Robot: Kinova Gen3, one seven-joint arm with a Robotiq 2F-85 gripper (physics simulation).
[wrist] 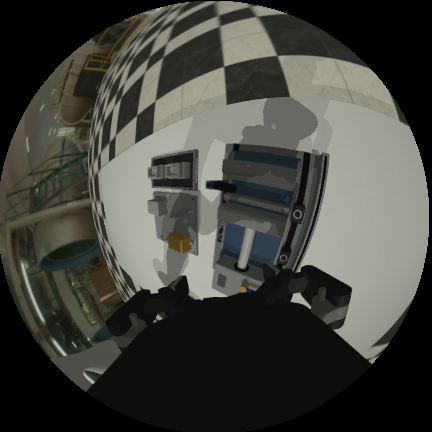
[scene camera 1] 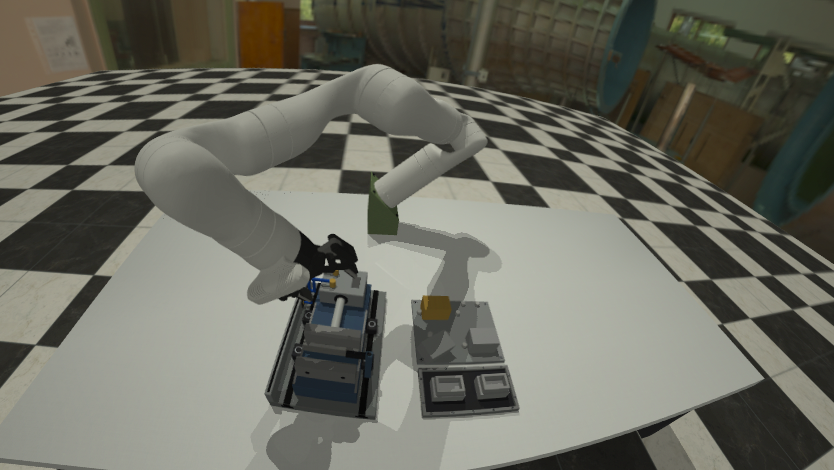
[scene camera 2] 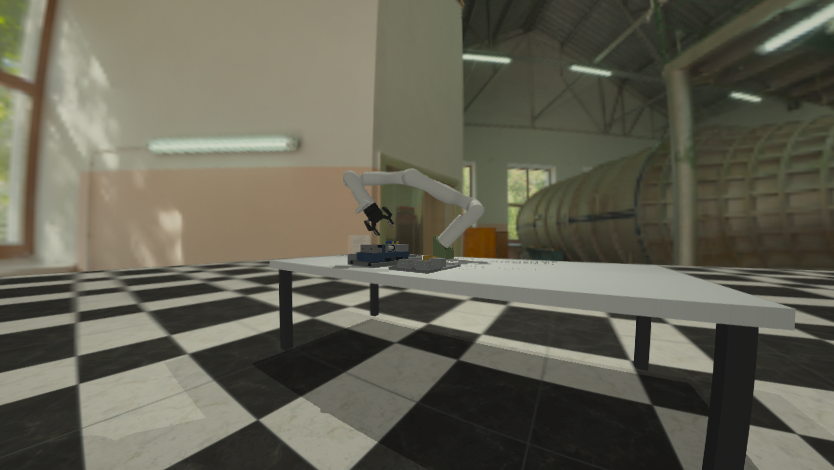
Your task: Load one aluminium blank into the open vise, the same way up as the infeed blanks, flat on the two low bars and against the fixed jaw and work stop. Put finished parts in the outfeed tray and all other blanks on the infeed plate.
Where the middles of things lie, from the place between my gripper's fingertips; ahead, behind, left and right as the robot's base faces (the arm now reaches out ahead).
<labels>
Right now the outfeed tray (scene camera 1: 465, 407) is 120 mm ahead of my hand, 260 mm to the left of it and 160 mm below it.
</labels>
